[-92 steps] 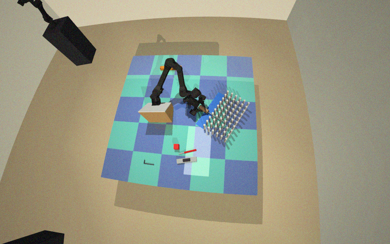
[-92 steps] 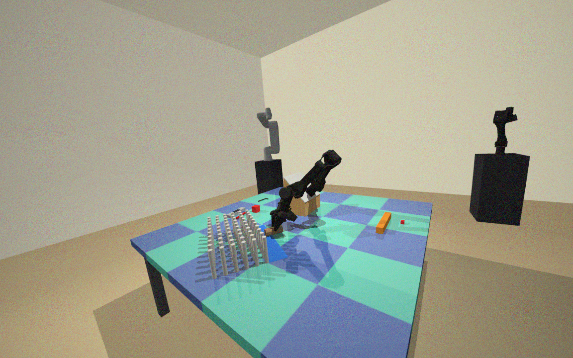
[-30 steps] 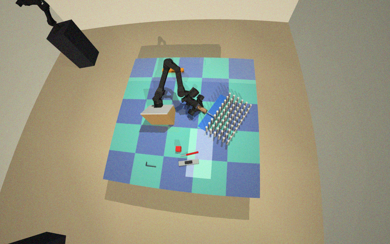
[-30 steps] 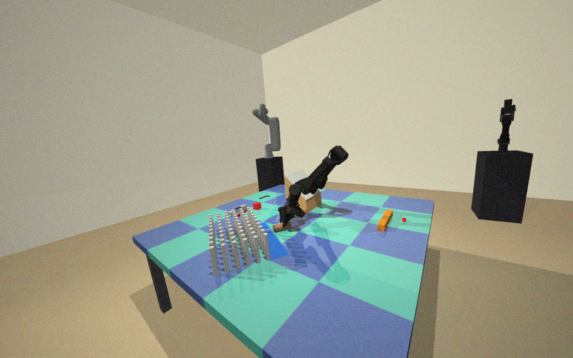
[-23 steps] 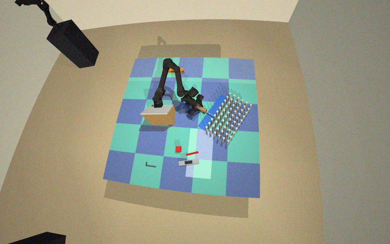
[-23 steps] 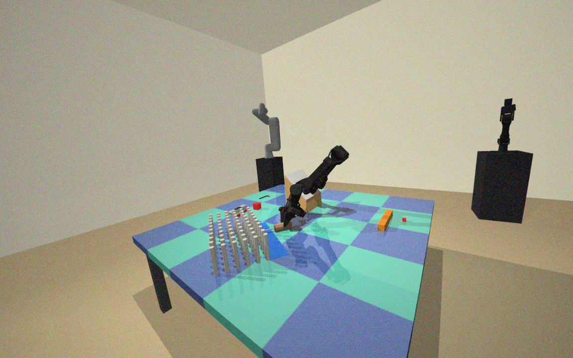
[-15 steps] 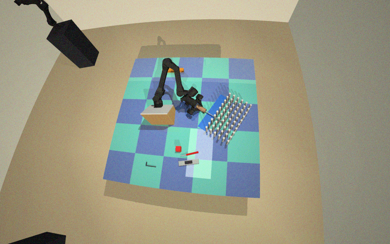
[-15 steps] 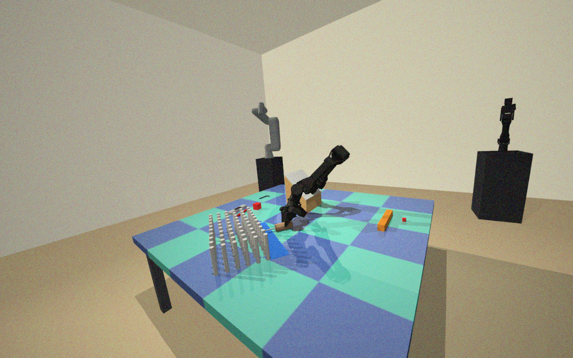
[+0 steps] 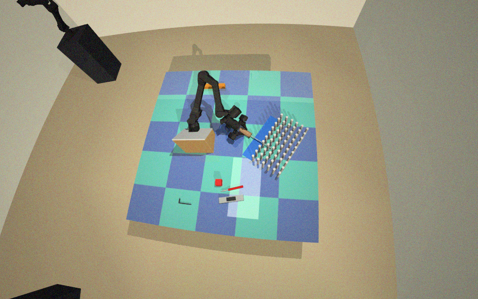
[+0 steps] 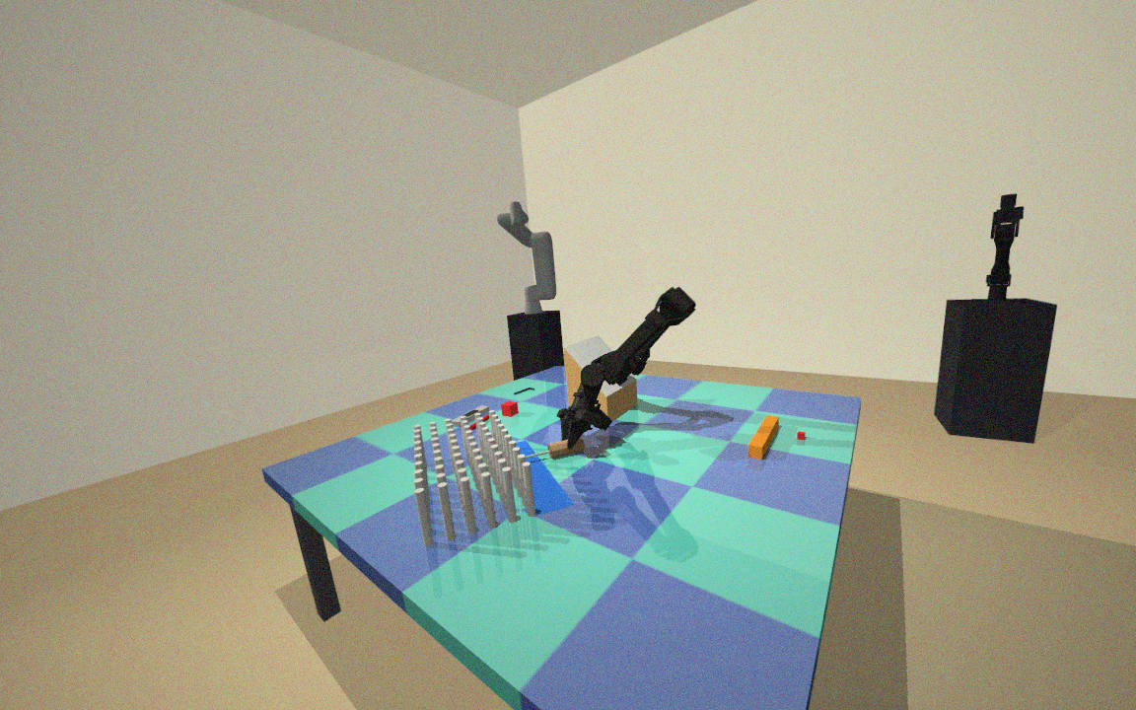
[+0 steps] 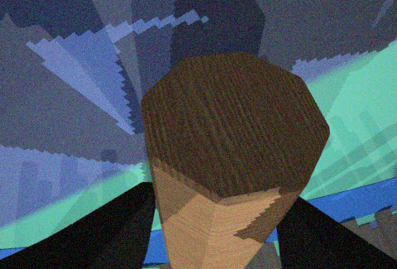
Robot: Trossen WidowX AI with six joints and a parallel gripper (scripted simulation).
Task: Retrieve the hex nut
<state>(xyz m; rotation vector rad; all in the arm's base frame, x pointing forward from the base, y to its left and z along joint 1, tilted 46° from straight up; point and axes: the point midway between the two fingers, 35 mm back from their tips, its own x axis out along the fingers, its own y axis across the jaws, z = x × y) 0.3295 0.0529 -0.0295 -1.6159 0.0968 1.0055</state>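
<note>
Right now my gripper tip is 8 cm short of the wooden-handled pick and 6 cm to the left of it. The rest, counted from my gripper tip: blue taped strip (11 cm ahead, 3 cm to the right, 2 cm below); then grey bar (46 cm to the right, 11 cm behind); then red-handled tool (40 cm to the right, 12 cm behind, 1 cm below).
</note>
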